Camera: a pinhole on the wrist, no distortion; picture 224 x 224 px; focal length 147.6 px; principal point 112.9 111.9 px. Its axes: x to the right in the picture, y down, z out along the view. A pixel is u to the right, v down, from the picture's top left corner.
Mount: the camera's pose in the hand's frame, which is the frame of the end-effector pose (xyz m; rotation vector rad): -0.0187 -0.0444 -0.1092 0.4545 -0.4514 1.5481
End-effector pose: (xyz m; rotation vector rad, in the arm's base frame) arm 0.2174 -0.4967 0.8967 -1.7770 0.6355 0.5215
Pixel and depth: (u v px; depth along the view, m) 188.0 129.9 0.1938
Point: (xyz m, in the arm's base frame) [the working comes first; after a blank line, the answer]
In the camera's frame: 0.0986 0.0236 0.1938

0.2258 -0.3715 0.9429
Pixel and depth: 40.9 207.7 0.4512
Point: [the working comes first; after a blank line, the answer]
In the camera's frame: -0.2201 0.2929 0.4512

0.2980 -0.1948 1.3944
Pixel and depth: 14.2 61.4 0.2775
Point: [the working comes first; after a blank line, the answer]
In the camera's frame: -0.1856 -0.0949 0.2775

0.5071 -0.4069 1.0893
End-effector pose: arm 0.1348 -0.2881 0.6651 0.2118 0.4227 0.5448
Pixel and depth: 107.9 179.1 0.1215
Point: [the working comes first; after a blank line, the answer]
In the camera's frame: -0.0041 0.0553 0.1215

0.1268 -0.4232 0.6454
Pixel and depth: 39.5 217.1 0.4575
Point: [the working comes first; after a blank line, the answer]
In the camera's frame: -0.2275 0.3261 0.4575

0.1660 -0.8939 0.7595
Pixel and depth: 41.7 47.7 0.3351
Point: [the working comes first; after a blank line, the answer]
In the camera's frame: -0.1616 -0.1458 0.3351

0.4391 -0.5230 0.5870
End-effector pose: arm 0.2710 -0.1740 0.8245 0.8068 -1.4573 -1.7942
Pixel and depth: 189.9 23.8 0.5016
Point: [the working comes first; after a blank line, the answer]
In the camera's frame: 0.2617 -0.2994 0.5016

-0.2690 -0.1330 0.8045
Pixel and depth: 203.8 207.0 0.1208
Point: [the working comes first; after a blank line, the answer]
In the camera's frame: 0.0744 0.0778 0.1208

0.2950 -0.0696 0.7860
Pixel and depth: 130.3 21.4 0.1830
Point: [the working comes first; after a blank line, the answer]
In the camera's frame: 0.0216 -0.1122 0.1830

0.1558 -0.2018 0.7092
